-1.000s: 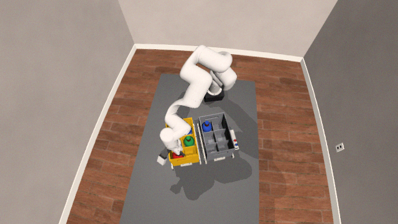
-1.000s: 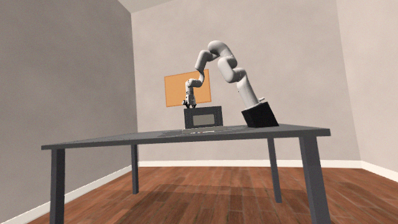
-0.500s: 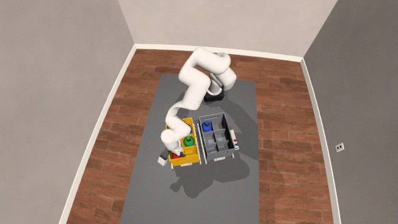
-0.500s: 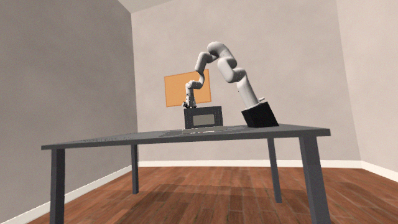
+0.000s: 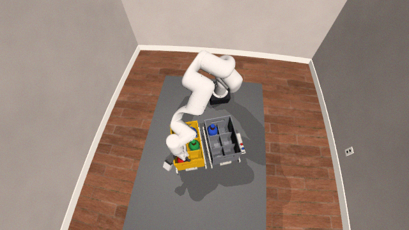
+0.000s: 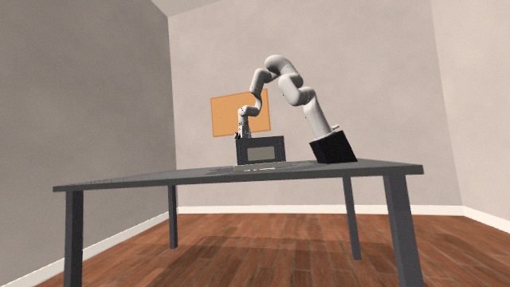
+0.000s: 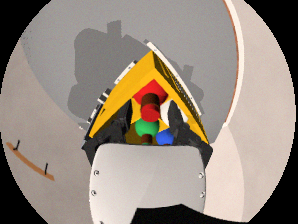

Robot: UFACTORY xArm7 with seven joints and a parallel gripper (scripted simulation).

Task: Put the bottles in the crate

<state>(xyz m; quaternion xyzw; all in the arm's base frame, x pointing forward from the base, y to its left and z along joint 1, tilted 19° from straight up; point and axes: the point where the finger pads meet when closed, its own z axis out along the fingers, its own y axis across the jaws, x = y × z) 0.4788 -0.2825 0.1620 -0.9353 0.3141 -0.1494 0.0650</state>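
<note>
My hand is 70 mm above the red-label bottle. The rest, counted from my hand: yellow crate (90 mm behind, 70 mm below, 30 mm to the left); white bottle (90 mm behind, 70 mm below, 10 mm to the right); green bottle (100 mm behind, 80 mm to the left, 70 mm below).
</note>
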